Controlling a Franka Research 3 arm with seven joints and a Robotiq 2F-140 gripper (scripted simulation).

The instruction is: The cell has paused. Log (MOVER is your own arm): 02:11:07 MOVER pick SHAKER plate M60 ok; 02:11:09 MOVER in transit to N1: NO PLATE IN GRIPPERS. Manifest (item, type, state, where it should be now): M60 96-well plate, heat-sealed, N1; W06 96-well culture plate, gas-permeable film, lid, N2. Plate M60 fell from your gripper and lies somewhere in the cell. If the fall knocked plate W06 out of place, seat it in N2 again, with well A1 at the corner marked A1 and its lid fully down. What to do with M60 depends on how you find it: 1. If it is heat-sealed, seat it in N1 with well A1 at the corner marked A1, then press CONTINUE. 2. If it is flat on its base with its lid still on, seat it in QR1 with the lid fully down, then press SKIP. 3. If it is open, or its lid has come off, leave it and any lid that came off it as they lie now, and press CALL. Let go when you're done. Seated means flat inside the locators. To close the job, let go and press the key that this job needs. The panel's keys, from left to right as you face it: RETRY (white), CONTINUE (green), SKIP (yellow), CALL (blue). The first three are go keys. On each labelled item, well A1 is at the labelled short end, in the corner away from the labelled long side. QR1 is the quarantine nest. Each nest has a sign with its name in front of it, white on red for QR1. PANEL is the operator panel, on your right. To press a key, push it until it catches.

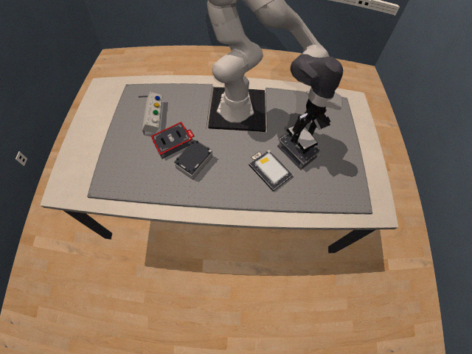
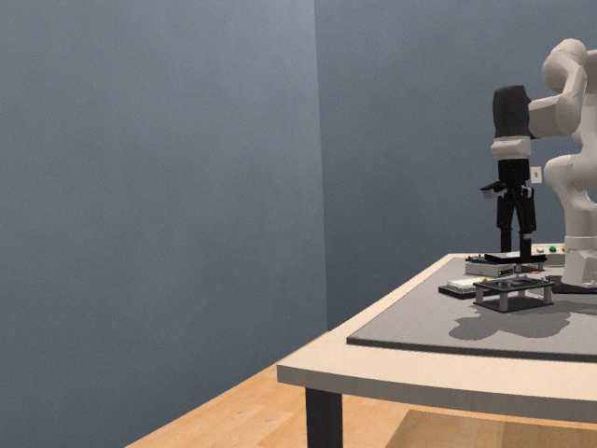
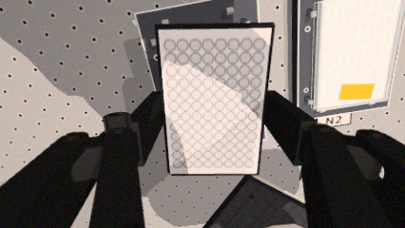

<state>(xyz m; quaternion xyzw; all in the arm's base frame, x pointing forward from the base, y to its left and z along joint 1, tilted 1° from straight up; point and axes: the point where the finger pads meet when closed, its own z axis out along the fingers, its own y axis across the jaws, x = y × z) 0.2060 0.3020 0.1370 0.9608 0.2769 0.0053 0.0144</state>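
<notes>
The A1 mark lies 90 mm behind my hand, 10 mm to the right of it and 80 mm below it. Round my hand: plate W06: 120 mm ahead, 130 mm to the right, 110 mm below; then shaker block: 130 mm ahead, 480 mm to the right, 80 mm below; then plate M60: 20 mm below.
</notes>
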